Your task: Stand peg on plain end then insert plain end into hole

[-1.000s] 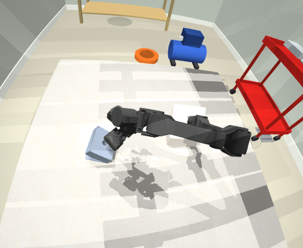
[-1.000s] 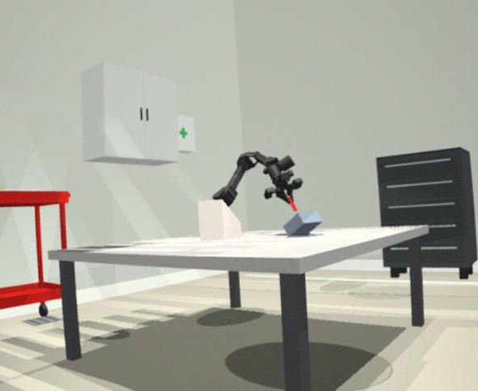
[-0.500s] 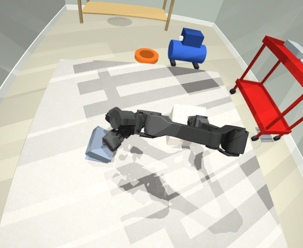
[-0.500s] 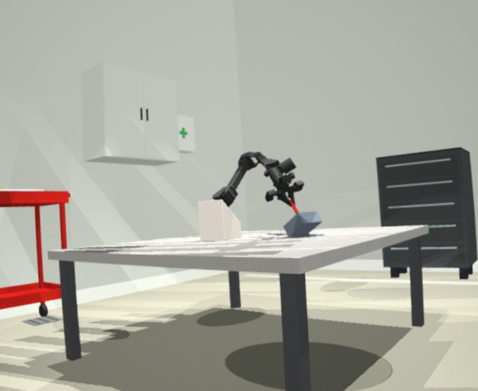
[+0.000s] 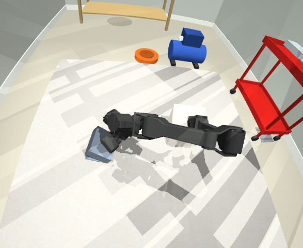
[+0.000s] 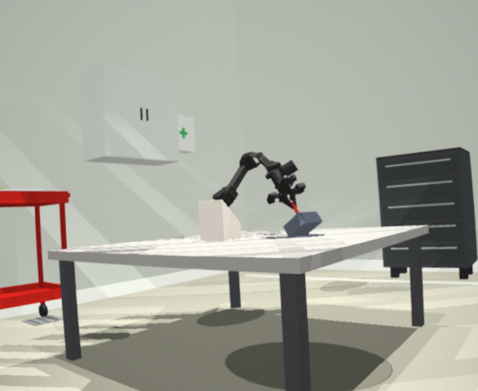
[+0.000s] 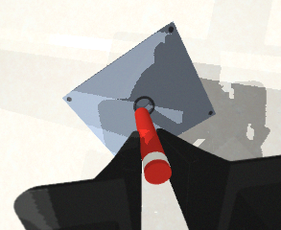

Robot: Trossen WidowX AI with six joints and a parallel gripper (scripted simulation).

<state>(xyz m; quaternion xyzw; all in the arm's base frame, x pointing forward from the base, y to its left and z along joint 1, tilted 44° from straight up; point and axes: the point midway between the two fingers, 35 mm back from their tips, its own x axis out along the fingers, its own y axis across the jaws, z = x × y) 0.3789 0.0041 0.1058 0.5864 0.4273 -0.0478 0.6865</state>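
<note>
The grey-blue sloped panel lies 40 mm ahead of my gripper tip, 20 mm to the right of it and 70 mm below it. Also, from my gripper tip: peg (10 mm behind, 10 mm above).
</note>
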